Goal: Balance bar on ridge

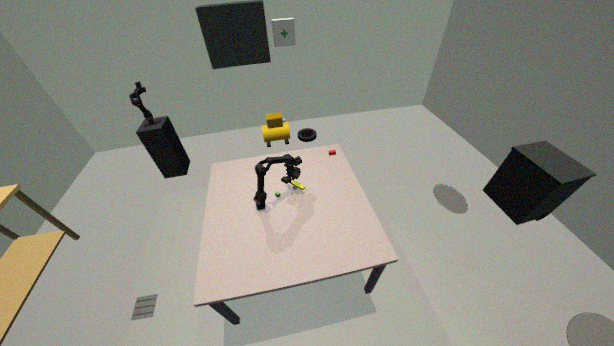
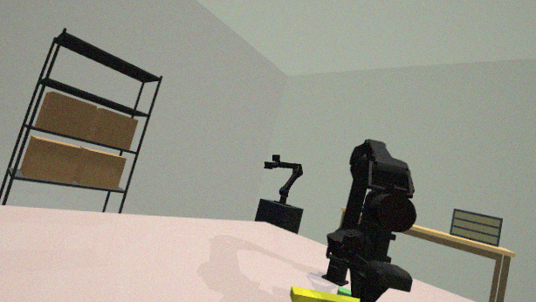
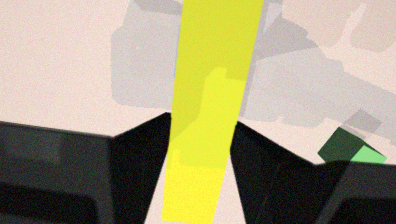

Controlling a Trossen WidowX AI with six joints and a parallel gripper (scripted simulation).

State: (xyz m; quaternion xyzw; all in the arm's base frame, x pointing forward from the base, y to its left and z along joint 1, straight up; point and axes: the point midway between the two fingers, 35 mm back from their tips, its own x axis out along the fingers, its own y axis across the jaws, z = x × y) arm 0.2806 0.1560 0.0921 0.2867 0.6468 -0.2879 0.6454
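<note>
The long yellow bar is 20 mm ahead of my gripper tip and 20 mm to the right of it. Also, from my gripper tip: green ridge block 130 mm behind, 70 mm to the right, 40 mm below; red block 460 mm ahead, 340 mm to the left, 40 mm below.
</note>
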